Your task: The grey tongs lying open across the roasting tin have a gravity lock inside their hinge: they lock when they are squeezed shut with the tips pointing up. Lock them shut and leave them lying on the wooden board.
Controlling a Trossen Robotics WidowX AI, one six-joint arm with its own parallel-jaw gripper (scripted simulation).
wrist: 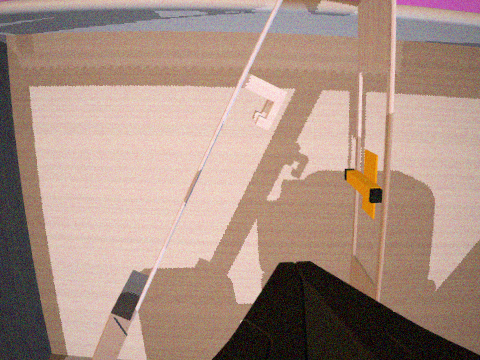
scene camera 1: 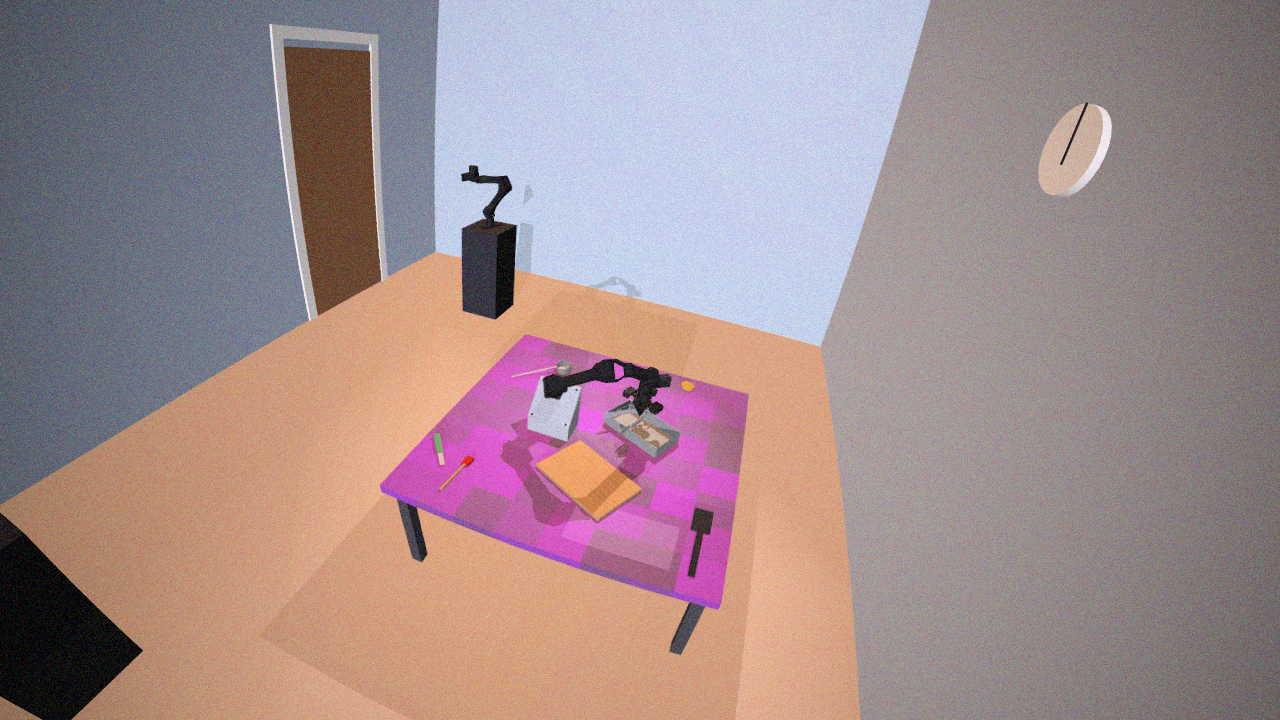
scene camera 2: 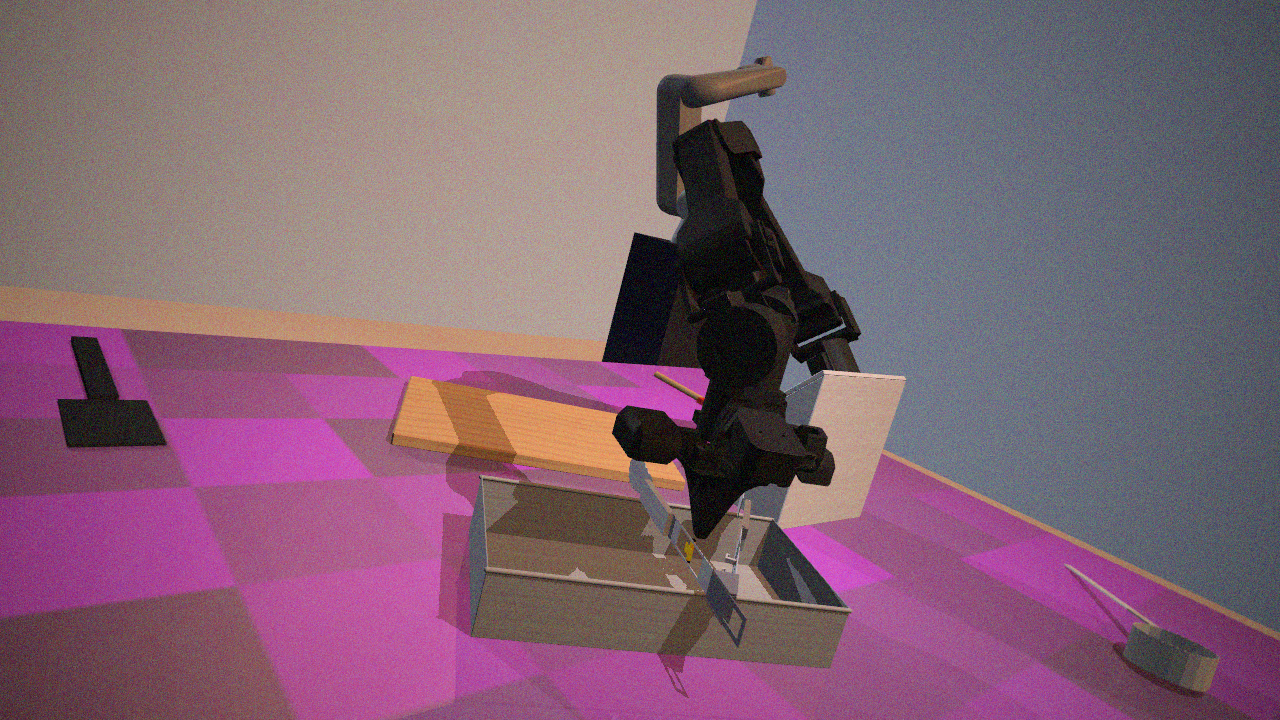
Scene:
same spot on wooden board: (scene camera 1: 599,488) = (scene camera 2: 484,412)
same spot on roasting tin: (wrist: 113,113) = (scene camera 1: 631,416)

